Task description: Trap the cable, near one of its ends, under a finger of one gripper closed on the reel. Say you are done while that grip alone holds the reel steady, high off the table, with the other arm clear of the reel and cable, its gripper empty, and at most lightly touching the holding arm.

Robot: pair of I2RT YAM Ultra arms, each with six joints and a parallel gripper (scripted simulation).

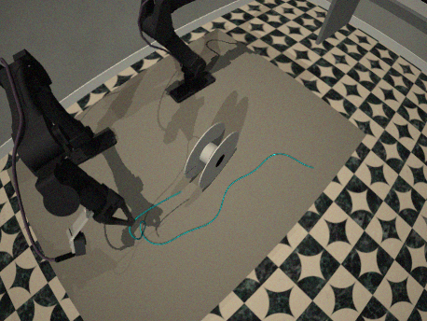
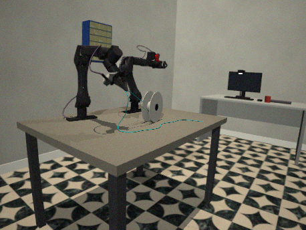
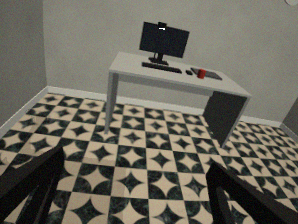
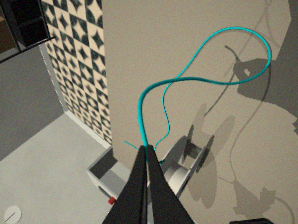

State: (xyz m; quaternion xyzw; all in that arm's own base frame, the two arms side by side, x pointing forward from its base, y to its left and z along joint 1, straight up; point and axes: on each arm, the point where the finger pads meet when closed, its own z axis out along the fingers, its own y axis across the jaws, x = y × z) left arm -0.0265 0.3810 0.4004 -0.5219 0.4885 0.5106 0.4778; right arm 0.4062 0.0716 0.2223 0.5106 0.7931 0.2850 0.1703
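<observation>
My left hand is 38 cm short of the white reel, 54 cm to the left of it and 30 cm above it.
</observation>
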